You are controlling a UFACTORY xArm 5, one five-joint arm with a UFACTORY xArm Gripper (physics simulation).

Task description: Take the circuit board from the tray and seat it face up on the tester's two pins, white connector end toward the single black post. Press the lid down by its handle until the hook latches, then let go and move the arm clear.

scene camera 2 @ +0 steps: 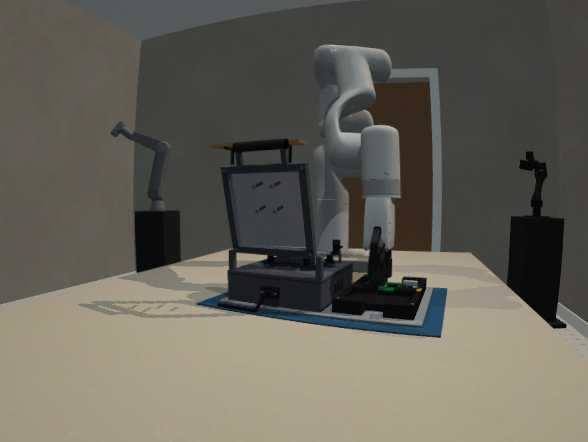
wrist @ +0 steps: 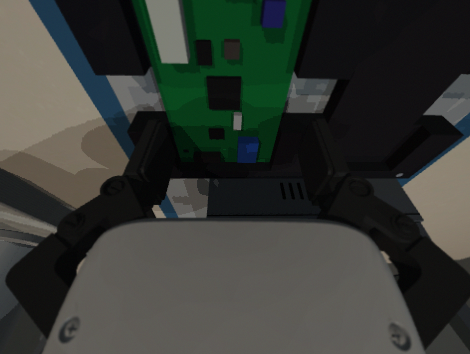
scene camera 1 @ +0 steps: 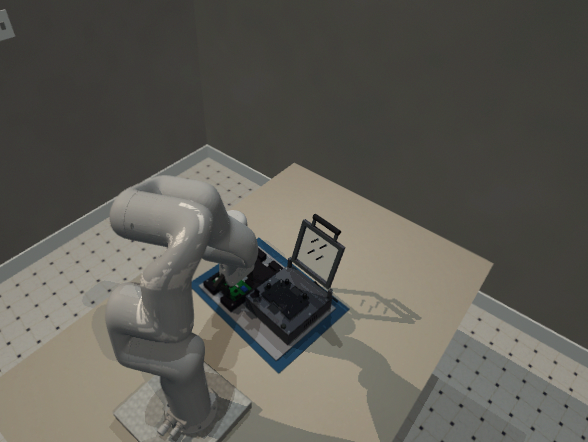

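Pixels of known places: gripper, fingertip midpoint: (scene camera 2: 380, 281) (wrist: 236, 136) (scene camera 1: 238, 285); arm's base, origin of the base link: (wrist: 17, 242) (scene camera 1: 191, 408).
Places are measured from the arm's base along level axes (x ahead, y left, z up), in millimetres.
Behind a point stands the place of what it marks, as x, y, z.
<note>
The green circuit board (scene camera 1: 238, 290) {356, 122, -10} (scene camera 2: 392, 286) {370, 152, -8} (wrist: 270, 90) {388, 149, -9} lies face up in the black tray (scene camera 1: 232, 302) {307, 106, -2} (scene camera 2: 375, 302) {477, 117, -11} (wrist: 395, 95) {461, 129, -11}; its long white connector (wrist: 169, 30) {349, 188, -1} is at the upper left in the wrist view. My gripper (scene camera 2: 380, 272) {364, 129, 0} (wrist: 236, 136) {364, 129, 0} is open, its fingers on either side of the board near its blue-part end, with nothing gripped. Whether they touch its edges is unclear. The arm hides the fingers in scene camera 1. The grey tester (scene camera 1: 305, 322) {353, -114, 18} (scene camera 2: 305, 294) {499, 4, 4} (wrist: 245, 197) {359, 65, 8} stands beside the tray. Its lid (scene camera 1: 299, 241) {508, 6, 143} (scene camera 2: 231, 210) {487, -124, 137} is raised, black handle (scene camera 1: 327, 224) {518, -69, 245} (scene camera 2: 261, 145) {532, -59, 237} on top.
Tester and tray stand on a blue-edged mat (scene camera 1: 278, 367) {218, -112, -27} (scene camera 2: 435, 325) {545, 208, -27} on the table (scene camera 1: 400, 260) {771, -252, -29} (scene camera 2: 250, 380) {744, -12, -29}. Small black posts rise from the tester top. A black cable (scene camera 2: 257, 303) {478, -82, -22} runs from the tester's rear. Other arms on black pedestals (scene camera 2: 157, 240) (scene camera 2: 536, 265) stand in the background.
</note>
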